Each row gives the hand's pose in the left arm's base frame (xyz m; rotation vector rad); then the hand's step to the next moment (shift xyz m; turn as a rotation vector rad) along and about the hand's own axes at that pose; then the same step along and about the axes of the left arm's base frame.
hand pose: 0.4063 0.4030 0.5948 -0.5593 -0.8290 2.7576
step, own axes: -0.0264 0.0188 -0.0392 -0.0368 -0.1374 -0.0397
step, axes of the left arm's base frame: 0.0385 -0.0043 -0.0330 0.0618 0.1209 0.0580
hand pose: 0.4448 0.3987 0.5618 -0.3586 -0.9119 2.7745
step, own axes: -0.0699 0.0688 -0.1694 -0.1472 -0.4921 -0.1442
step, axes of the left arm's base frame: 0.1077 0.0213 -0.1620 0.2366 0.4303 0.2086
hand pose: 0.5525 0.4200 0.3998 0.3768 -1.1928 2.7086
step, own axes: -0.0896 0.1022 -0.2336 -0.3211 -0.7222 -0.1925
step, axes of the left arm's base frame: 0.0222 0.1009 -0.2497 0.4509 0.6128 0.2880
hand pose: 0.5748 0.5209 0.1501 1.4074 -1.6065 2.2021
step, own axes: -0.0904 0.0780 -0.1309 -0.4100 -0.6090 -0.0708
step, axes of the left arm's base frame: -0.0705 0.1062 -0.1231 0.5172 0.5043 0.1488
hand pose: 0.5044 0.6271 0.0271 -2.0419 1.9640 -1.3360
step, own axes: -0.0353 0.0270 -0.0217 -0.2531 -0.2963 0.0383
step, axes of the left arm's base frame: -0.0289 0.0347 -0.0202 0.3005 0.2510 -0.0034
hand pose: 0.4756 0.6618 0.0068 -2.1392 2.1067 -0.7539
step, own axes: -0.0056 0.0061 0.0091 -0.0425 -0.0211 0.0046
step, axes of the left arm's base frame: -0.0021 0.0022 -0.0119 0.0232 0.0406 -0.0094
